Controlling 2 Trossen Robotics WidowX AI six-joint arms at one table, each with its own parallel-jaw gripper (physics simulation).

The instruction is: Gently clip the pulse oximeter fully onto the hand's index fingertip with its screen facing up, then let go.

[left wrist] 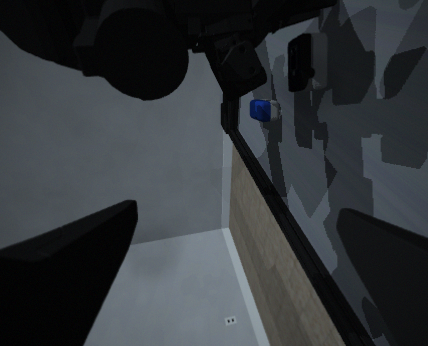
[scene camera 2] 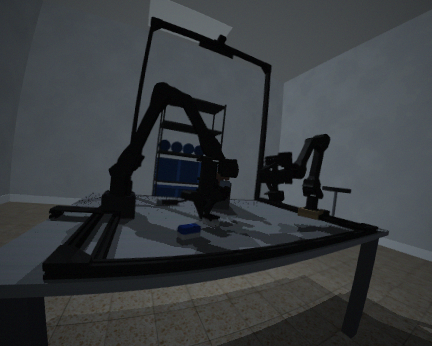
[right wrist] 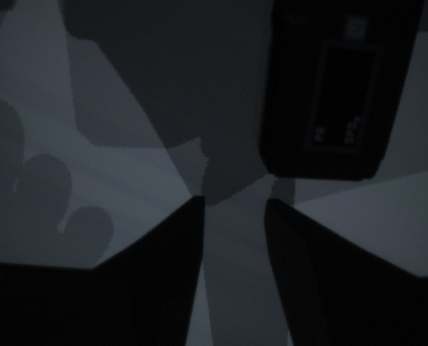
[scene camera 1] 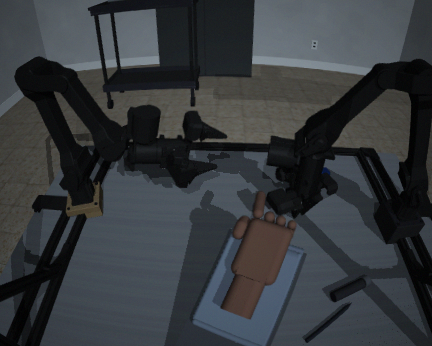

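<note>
The brown hand (scene camera 1: pixel 262 250) lies with its index finger (scene camera 1: pixel 259 204) extended toward the back. The pulse oximeter (left wrist: pixel 300 62) (right wrist: pixel 335 95), black-topped with a pale lower half, is apart from the finger, its dark screen facing up. My right gripper (scene camera 1: pixel 297 212) (scene camera 2: pixel 207 217) (right wrist: pixel 235 208) points down beside the index fingertip. Its fingers are partly open and empty; in the right wrist view the oximeter is beyond and to the right of their tips. The right arm hides the oximeter in scene camera 1. My left gripper (scene camera 1: pixel 220 151) (left wrist: pixel 237 213) is wide open and empty, above the table's back left.
The hand rests on a light blue tray (scene camera 1: pixel 272 306). A blue and white block (scene camera 2: pixel 189 230) (left wrist: pixel 260 110) lies near the back rail, close to the oximeter. A dark cylinder (scene camera 1: pixel 349 289) and a thin pen (scene camera 1: pixel 327 322) lie right of the tray. Black rails edge the table.
</note>
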